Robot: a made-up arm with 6 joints. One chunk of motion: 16 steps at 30 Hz.
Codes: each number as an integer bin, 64 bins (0 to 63) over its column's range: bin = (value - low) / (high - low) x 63, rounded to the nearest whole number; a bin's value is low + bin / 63 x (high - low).
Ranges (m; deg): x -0.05..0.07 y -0.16..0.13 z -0.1..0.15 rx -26..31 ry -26..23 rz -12..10
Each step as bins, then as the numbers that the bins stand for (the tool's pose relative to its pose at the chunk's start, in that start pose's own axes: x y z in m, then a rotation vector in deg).
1 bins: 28 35 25 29 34 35
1 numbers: 0.0033 0.0011 -0.0008 0.24 0.44 0.22
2 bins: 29 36 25 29 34 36
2 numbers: 0.0052 0.0057 -0.0008 0.24 0.44 0.57
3 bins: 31 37 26 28 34 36
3 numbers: 0.0090 0.0103 0.0032 -0.67 0.44 0.57
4 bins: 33 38 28 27 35 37
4 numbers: 0.0129 0.0149 0.0111 -1.57 1.22 0.92
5 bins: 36 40 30 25 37 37
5 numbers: 0.0186 0.0241 0.0190 -3.38 2.78 0.92
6 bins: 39 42 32 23 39 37
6 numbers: 0.0243 0.0333 0.0270 -5.19 4.33 0.92
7 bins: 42 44 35 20 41 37
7 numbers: 0.0300 0.0425 0.0389 -7.90 5.89 0.92
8 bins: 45 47 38 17 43 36
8 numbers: 0.0357 0.0563 0.0508 -10.62 7.44 0.57
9 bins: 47 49 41 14 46 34
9 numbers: 0.0395 0.0656 0.0627 -13.33 9.78 -0.13
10 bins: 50 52 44 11 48 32
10 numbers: 0.0452 0.0794 0.0746 -16.05 11.33 -0.83
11 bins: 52 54 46 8 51 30
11 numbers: 0.0490 0.0886 0.0825 -18.76 13.67 -1.52
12 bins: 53 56 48 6 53 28
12 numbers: 0.0510 0.0978 0.0905 -20.57 15.22 -2.22
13 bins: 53 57 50 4 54 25
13 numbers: 0.0510 0.1024 0.0984 -22.38 16.00 -3.27
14 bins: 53 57 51 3 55 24
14 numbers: 0.0510 0.1024 0.1024 -23.29 16.78 -3.62
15 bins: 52 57 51 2 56 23
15 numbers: 0.0490 0.1024 0.1024 -24.19 17.56 -3.97
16 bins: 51 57 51 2 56 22
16 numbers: 0.0471 0.1024 0.1024 -24.19 17.56 -4.32
